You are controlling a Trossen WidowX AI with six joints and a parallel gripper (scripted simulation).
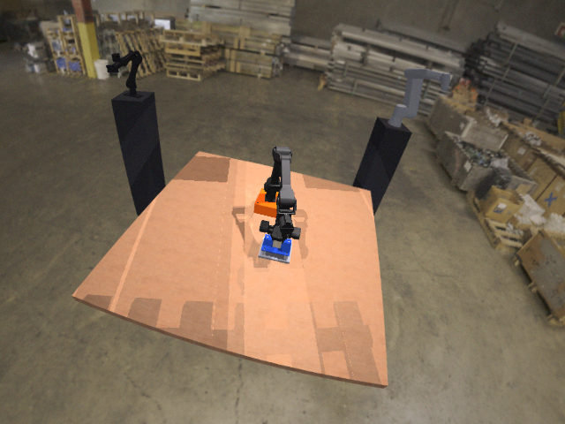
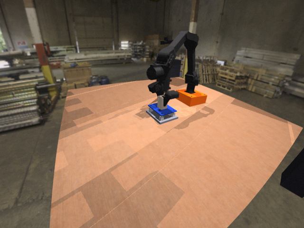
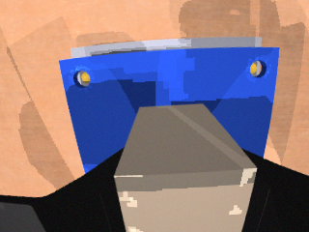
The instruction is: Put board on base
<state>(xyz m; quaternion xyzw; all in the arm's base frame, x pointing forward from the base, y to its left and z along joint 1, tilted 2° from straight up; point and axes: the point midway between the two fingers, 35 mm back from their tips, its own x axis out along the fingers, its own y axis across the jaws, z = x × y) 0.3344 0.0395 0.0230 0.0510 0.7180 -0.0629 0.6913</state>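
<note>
Now: gripper tip right at the blue board. Round my gripper tip: grey base (6 cm below).
</note>
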